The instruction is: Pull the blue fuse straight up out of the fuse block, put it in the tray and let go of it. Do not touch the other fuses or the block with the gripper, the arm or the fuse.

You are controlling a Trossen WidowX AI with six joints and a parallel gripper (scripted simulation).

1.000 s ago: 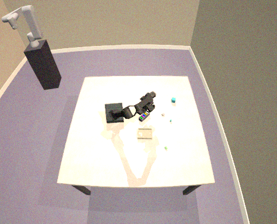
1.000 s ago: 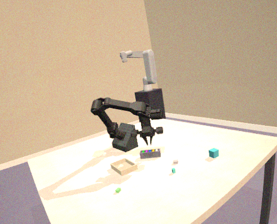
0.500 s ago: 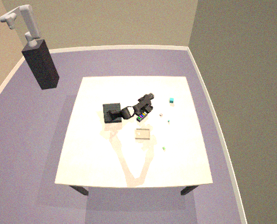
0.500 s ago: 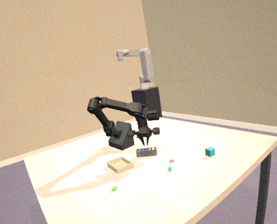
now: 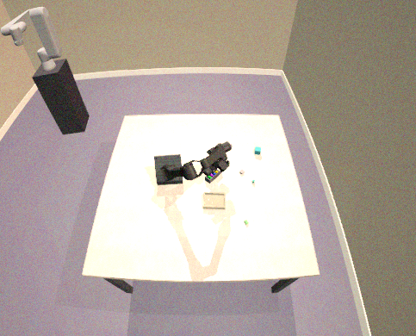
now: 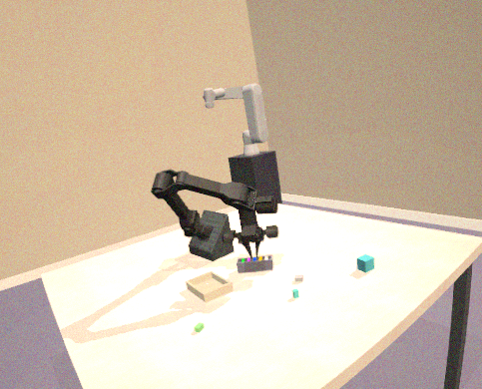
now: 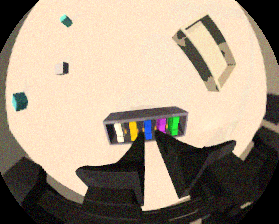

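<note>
The blue fuse is 20 mm below my gripper tip. Also, from my gripper tip: teal cube 340 mm ahead, 160 mm to the left, 30 mm below; green piece 140 mm ahead, 360 mm to the right, 40 mm below; tan tray 30 mm behind, 190 mm to the right, 40 mm below.
</note>
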